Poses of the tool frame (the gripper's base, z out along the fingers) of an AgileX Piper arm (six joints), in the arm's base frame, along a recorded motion.
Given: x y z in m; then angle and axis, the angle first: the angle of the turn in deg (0 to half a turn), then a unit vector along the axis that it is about.
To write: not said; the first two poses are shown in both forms.
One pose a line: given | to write
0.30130 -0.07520 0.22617 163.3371 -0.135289 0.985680 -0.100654 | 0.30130 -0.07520 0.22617 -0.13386 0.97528 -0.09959 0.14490
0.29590 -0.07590 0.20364 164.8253 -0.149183 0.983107 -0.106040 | 0.29590 -0.07590 0.20364 -0.14788 0.97450 -0.10511 0.13204
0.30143 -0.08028 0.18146 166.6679 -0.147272 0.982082 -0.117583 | 0.30143 -0.08028 0.18146 -0.14628 0.97544 -0.11679 0.11608
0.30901 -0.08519 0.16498 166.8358 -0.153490 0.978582 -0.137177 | 0.30901 -0.08519 0.16498 -0.15248 0.97213 -0.13627 0.11463
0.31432 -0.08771 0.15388 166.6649 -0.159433 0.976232 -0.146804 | 0.31432 -0.08771 0.15388 -0.15835 0.96963 -0.14581 0.11611
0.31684 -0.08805 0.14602 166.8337 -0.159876 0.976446 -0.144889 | 0.31684 -0.08805 0.14602 -0.15882 0.97001 -0.14393 0.11465
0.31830 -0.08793 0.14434 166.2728 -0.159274 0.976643 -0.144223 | 0.31830 -0.08793 0.14434 -0.15813 0.96964 -0.14319 0.11951
